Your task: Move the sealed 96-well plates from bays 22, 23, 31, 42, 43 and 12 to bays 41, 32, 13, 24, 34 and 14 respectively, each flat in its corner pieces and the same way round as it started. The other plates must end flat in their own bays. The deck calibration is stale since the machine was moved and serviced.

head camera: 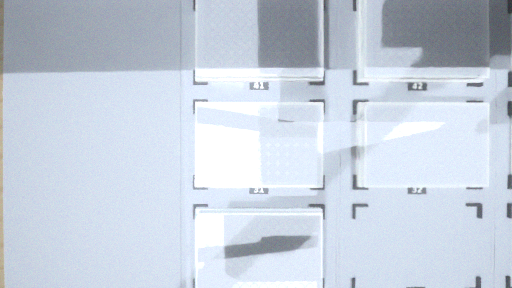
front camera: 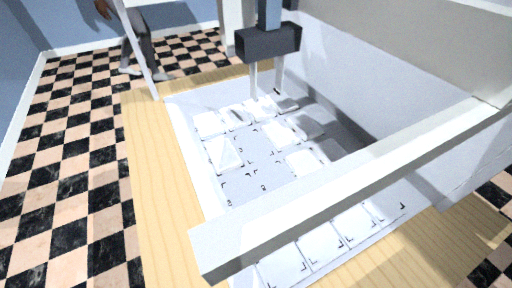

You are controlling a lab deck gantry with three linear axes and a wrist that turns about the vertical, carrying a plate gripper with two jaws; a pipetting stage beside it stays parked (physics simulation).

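Where they show: gripper, fingertip midpoint: (front camera: 266, 95); robot's base, origin of the base link: (front camera: 192, 119).
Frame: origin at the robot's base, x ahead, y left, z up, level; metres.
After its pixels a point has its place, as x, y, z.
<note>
My gripper (front camera: 266, 96) {0.194, 0.212, 0.160} hangs open above the far row of plates, its jaws apart with no plate between them; it does not show in the head view. In the head view, flat plates sit in bays 31 (front camera: 260, 111) {0.094, 0.248, 0.014} (head camera: 225, 155) {0.035, 0.245, 0.014}, 41 (front camera: 286, 104) {0.103, 0.364, 0.014} (head camera: 225, 40) {0.036, 0.356, 0.014}, 42 (front camera: 306, 126) {0.248, 0.357, 0.014} (head camera: 425, 30) {0.231, 0.365, 0.014} and 32 (front camera: 280, 135) {0.244, 0.248, 0.014} (head camera: 425, 160) {0.229, 0.239, 0.014}. Bay 22 (front camera: 251, 144) {0.224, 0.144, 0.000} (head camera: 417, 240) {0.232, 0.154, 0.000} is empty. In the front view, the plates in bay 12 (front camera: 223, 154) {0.234, 0.039, 0.014} and bay 43 (front camera: 331, 150) {0.380, 0.361, 0.014} sit flat, and bays 13 and 23 look empty. The beam hides bays nearer the camera.
The plate in bay 21 (front camera: 235, 117) {0.083, 0.146, 0.015} (head camera: 270, 272) {0.078, 0.131, 0.014} and those in bay 11 (front camera: 207, 125) {0.077, 0.037, 0.014} and bay 33 (front camera: 301, 162) {0.376, 0.244, 0.014} lie flat. A white beam (front camera: 300, 205) {0.626, -0.008, 0.400} crosses the front of the deck. A pale wall stands along the right. A person's legs (front camera: 145, 50) show behind the wooden table edge (front camera: 145, 150) {0.073, -0.191, -0.010}.
</note>
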